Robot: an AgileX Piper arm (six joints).
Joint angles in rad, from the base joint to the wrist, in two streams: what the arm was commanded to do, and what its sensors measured. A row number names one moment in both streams.
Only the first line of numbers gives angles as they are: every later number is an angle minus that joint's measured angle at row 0.
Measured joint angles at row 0:
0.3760 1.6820 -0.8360 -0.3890 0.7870 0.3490
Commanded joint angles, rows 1 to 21:
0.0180 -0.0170 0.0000 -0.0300 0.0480 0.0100
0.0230 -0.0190 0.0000 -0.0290 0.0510 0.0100
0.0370 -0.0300 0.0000 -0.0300 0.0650 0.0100
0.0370 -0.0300 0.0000 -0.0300 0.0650 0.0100
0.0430 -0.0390 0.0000 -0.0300 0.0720 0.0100
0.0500 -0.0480 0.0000 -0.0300 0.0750 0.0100
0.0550 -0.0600 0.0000 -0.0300 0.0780 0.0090
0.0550 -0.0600 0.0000 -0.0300 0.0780 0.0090
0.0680 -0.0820 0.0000 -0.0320 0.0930 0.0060
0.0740 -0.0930 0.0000 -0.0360 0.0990 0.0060
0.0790 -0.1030 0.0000 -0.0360 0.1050 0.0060
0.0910 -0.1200 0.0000 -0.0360 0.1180 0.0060
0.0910 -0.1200 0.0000 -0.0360 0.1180 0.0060
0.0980 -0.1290 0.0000 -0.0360 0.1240 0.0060
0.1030 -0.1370 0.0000 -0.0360 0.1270 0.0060
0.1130 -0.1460 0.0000 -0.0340 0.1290 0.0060
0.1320 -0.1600 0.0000 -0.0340 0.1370 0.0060
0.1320 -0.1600 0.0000 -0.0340 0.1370 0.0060
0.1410 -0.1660 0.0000 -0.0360 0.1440 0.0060
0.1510 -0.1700 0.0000 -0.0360 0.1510 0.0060
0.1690 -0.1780 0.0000 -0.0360 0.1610 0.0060
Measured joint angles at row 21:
0.1460 -0.1620 0.0010 -0.0090 0.1290 0.0010
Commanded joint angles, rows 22 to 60:
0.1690 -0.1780 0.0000 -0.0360 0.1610 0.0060
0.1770 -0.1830 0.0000 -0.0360 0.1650 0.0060
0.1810 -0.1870 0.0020 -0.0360 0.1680 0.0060
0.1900 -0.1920 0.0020 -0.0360 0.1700 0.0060
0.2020 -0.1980 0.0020 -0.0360 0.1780 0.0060
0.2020 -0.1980 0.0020 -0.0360 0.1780 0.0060
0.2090 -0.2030 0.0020 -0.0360 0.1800 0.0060
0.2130 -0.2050 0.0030 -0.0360 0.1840 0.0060
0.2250 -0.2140 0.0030 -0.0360 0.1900 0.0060
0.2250 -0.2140 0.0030 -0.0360 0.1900 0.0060
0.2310 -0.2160 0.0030 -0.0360 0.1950 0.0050
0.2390 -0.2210 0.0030 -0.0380 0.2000 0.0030
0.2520 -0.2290 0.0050 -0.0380 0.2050 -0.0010
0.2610 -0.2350 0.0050 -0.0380 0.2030 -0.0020
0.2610 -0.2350 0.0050 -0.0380 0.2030 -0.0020
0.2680 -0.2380 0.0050 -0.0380 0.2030 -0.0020
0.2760 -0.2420 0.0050 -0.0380 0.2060 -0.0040
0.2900 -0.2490 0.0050 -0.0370 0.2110 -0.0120
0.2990 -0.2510 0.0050 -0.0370 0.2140 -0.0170
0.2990 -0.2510 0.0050 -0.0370 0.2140 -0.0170
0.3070 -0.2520 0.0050 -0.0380 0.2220 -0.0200
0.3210 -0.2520 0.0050 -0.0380 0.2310 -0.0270
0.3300 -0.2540 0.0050 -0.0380 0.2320 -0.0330
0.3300 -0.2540 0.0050 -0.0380 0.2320 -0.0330
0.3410 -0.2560 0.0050 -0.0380 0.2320 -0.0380
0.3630 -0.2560 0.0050 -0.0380 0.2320 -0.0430
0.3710 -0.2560 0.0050 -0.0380 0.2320 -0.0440
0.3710 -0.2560 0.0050 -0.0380 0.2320 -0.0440
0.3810 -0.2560 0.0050 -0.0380 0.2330 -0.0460
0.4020 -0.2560 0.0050 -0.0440 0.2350 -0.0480
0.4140 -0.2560 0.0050 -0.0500 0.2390 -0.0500
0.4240 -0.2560 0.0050 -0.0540 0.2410 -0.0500
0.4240 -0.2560 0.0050 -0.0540 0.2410 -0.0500
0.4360 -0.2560 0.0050 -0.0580 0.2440 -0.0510
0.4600 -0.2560 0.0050 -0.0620 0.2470 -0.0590
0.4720 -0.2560 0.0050 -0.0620 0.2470 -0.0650
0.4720 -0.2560 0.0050 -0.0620 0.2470 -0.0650
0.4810 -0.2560 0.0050 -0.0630 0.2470 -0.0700
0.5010 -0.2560 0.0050 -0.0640 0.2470 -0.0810
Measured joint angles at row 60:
0.4760 -0.2460 0.0020 -0.0310 0.2260 -0.0560
